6 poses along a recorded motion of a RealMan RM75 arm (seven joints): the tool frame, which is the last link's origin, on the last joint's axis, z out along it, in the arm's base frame.
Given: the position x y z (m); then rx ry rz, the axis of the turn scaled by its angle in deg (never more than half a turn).
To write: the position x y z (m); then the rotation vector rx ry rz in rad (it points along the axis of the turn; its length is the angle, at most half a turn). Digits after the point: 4 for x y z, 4 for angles.
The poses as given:
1: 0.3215, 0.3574, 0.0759, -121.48, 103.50, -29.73
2: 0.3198, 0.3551, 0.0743, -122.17, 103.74, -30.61
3: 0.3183, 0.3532, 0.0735, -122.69, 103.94, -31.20
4: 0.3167, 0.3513, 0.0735, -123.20, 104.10, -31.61
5: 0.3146, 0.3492, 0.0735, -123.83, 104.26, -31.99
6: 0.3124, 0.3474, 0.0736, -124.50, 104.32, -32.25
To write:
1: 0.3215, 0.3574, 0.0759, -2.1202, 1.8064, -0.5189
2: 0.3198, 0.3551, 0.0743, -2.1323, 1.8106, -0.5342
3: 0.3183, 0.3532, 0.0735, -2.1413, 1.8141, -0.5445
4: 0.3167, 0.3513, 0.0735, -2.1502, 1.8169, -0.5517
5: 0.3146, 0.3492, 0.0735, -2.1612, 1.8197, -0.5583
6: 0.3124, 0.3474, 0.0736, -2.1729, 1.8207, -0.5629
